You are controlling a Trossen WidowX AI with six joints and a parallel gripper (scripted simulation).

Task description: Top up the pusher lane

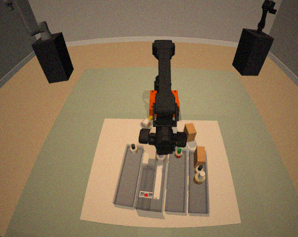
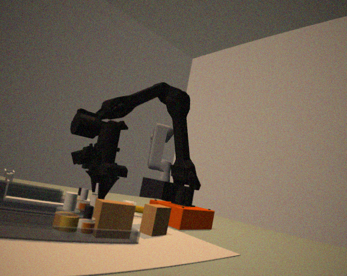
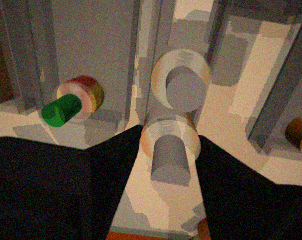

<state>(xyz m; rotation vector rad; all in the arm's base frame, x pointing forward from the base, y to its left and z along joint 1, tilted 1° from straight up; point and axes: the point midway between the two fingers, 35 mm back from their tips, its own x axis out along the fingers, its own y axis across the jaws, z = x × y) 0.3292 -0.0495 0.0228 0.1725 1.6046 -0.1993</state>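
My gripper tip is now 70 mm to the right of the green-capped jar, 20 mm short of it and 20 mm above it. From my gripper tip the other things lie so: red mark: 210 mm ahead, 90 mm to the right, 20 mm above; then sprung lane: 140 mm ahead, 60 mm to the right, 30 mm below.
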